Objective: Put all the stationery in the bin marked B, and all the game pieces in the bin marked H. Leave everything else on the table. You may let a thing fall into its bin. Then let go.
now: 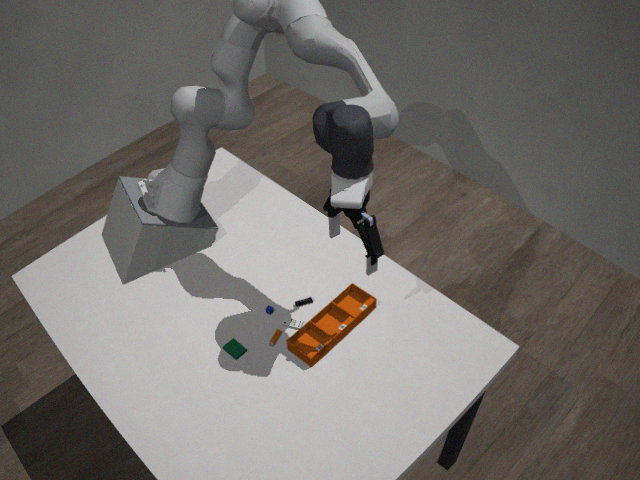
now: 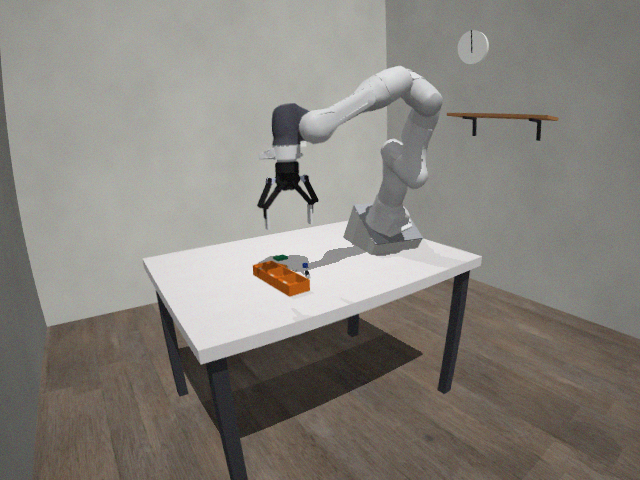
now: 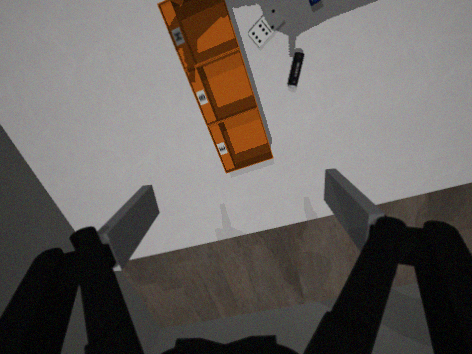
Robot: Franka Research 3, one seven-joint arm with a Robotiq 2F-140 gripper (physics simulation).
Path:
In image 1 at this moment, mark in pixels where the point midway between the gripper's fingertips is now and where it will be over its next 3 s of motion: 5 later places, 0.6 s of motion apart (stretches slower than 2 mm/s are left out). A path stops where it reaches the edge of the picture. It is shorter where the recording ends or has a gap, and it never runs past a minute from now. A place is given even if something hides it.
My gripper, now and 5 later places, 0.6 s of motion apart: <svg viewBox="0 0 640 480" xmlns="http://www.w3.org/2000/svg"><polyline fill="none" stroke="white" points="352,253 310,225 270,196 276,213 292,268 292,271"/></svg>

